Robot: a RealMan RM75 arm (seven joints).
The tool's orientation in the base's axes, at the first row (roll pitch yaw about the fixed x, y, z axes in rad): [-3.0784 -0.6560 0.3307]
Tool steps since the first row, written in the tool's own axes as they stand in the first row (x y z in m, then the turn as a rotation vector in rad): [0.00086 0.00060 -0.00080 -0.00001 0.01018 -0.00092]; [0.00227 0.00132 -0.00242 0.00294 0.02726 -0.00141]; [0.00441 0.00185 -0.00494 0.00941 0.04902 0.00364]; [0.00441 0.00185 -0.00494 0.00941 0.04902 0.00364]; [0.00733 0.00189 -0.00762 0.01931 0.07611 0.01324]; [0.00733 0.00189 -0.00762 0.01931 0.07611 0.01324]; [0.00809 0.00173 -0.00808 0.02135 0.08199 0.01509]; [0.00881 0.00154 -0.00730 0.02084 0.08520 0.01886]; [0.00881 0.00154 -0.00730 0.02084 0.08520 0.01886]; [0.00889 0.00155 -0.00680 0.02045 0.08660 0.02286]
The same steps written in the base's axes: [0.00042 -0.00054 0.00113 0.00315 -0.00972 0.00021]; [0.00083 -0.00127 0.00323 0.01125 -0.02500 0.00154]; [0.00123 -0.00186 0.00650 0.02675 -0.04230 0.00041]; [0.00123 -0.00186 0.00650 0.02675 -0.04230 0.00041]; [0.00194 -0.00184 0.01040 0.04926 -0.06251 -0.00250]; [0.00194 -0.00184 0.01040 0.04926 -0.06251 -0.00250]; [0.00220 -0.00161 0.01124 0.05394 -0.06699 -0.00301]; [0.00310 -0.00105 0.01107 0.05681 -0.06914 -0.00647]; [0.00310 -0.00105 0.01107 0.05681 -0.06914 -0.00647]; [0.00345 -0.00091 0.01072 0.05924 -0.06952 -0.00994]
